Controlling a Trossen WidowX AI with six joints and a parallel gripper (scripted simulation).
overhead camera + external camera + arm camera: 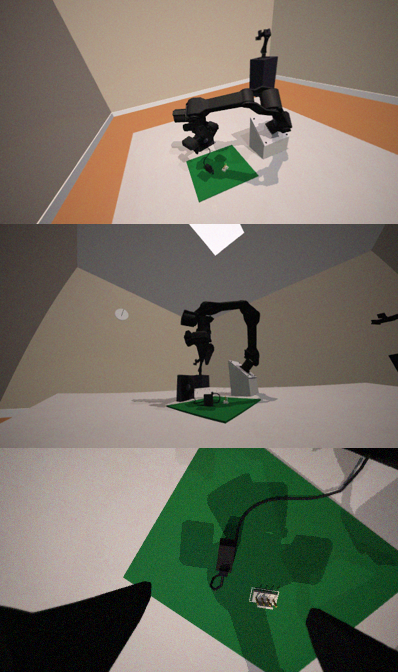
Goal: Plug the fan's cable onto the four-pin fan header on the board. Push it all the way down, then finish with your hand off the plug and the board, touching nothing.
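My gripper tip is now 1 cm to the right of the black plug and 13 cm above it. From my gripper tip the other things lie so: black fan (8 cm behind, 15 cm to the right, 10 cm below); board (6 cm behind, 2 cm to the left, 17 cm below).
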